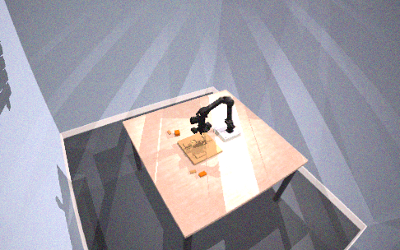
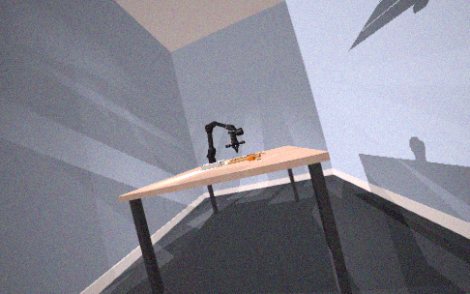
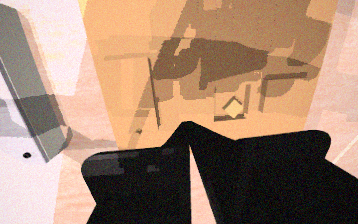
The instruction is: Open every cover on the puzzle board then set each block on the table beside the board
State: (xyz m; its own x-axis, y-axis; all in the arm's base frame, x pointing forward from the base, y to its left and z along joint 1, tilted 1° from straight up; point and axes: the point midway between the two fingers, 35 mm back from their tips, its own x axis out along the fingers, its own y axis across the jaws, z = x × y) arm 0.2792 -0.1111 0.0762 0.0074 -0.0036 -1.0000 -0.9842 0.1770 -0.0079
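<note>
The tan puzzle board lies 50 mm ahead of my gripper tip, 60 mm to the left of it and 60 mm below it. From my gripper tip the other things lie so: orange bit 250 mm ahead, 290 mm to the left, 80 mm below.
</note>
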